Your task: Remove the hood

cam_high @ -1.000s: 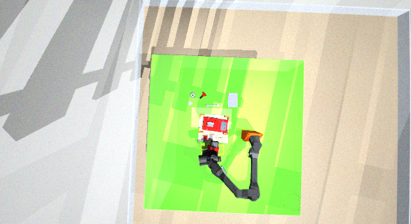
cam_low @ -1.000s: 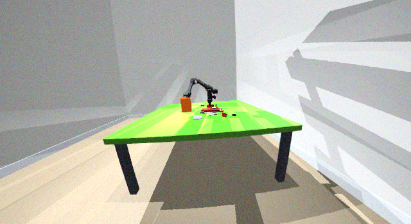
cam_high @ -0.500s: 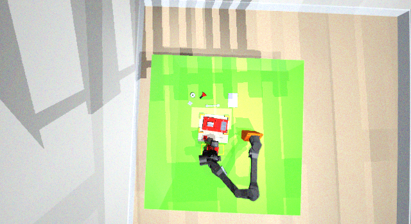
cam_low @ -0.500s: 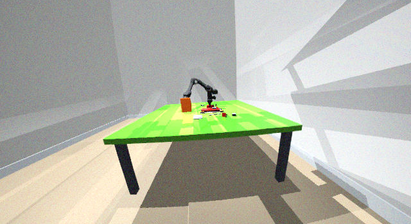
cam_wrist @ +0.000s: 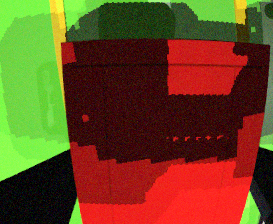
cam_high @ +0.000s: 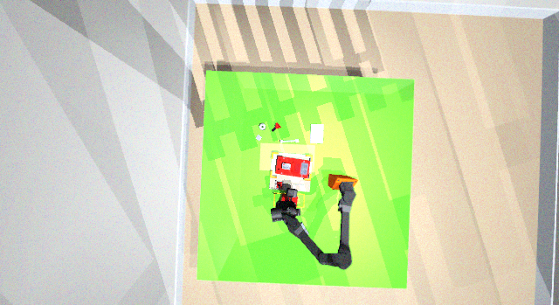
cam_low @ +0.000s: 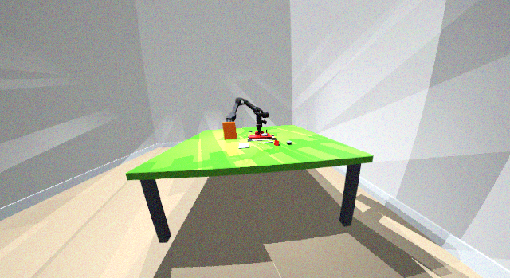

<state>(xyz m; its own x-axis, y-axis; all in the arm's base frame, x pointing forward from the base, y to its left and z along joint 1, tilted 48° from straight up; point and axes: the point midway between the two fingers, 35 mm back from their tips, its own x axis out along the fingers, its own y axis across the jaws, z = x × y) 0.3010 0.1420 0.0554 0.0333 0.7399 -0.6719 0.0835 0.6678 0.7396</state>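
Now: gripper tip 1 cm below the red hood. Also, from my gripper tip: pale rectangular plate: 42 cm to the right, 15 cm behind, 1 cm below; white rod: 37 cm to the right, 2 cm ahead, 1 cm below; small white piece: 38 cm to the right, 21 cm ahead, 1 cm below.
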